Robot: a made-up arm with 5 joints.
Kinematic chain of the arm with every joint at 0, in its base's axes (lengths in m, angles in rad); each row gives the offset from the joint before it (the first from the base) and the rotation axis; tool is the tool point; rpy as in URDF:
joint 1: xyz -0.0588 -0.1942 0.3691 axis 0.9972 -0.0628 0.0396
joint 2: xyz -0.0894 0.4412 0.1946 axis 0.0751 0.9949 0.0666
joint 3: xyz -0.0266 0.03 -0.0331 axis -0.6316 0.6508 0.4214
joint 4: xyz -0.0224 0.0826 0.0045 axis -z
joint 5: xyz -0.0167 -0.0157 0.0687 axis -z
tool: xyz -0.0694 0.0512 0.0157 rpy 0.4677 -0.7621 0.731
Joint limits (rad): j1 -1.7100..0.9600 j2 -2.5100..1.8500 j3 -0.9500..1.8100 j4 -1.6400..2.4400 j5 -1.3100..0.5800
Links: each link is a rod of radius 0.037 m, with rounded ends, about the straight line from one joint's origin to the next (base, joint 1, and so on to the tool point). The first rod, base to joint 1, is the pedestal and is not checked.
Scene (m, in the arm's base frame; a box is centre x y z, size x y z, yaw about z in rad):
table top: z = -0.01
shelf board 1: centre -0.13 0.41 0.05 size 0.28 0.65 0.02 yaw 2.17
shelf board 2: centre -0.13 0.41 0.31 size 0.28 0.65 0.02 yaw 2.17
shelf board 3: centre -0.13 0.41 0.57 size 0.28 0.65 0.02 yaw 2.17
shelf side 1: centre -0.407 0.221 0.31 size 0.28 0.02 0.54 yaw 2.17
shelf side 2: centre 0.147 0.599 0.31 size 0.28 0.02 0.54 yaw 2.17
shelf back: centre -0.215 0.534 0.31 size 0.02 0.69 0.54 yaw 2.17
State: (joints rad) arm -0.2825 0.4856 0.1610 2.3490 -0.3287
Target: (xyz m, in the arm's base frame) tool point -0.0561 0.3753 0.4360
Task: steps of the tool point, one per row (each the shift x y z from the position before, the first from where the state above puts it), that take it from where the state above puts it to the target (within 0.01 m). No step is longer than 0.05 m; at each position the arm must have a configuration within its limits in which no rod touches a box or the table.
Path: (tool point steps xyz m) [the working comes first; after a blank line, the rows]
Joints at the target: -0.3248 0.8769 -0.4445 2.4400 0.2401
Straight joint move there: clear.

1: 0.0255 -0.0280 0.0105
2: 0.0165 -0.0336 0.0092
3: 0.0058 -0.0348 0.0084

